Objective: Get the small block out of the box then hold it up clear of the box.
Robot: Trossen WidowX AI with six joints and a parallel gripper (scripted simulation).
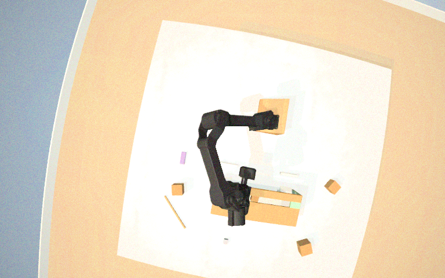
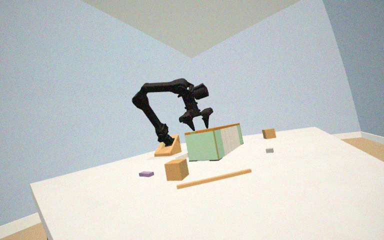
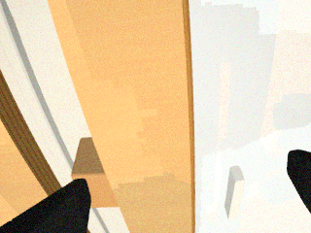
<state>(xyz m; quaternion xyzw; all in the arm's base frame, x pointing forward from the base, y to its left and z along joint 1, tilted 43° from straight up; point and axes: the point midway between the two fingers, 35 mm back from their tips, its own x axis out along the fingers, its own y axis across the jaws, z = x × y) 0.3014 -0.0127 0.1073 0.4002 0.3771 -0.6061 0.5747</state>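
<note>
Now: the orange block 50 mm ahead of my gripper tip, 40 mm to the left of it and 40 mm below it. Also, from my gripper tip: grey block (310 mm ahead, 60 mm to the right, 120 mm below); purple tile (80 mm behind, 320 mm to the right, 120 mm below); clear-fronted box (30 mm ahead, 50 mm to the left, 70 mm below).
</note>
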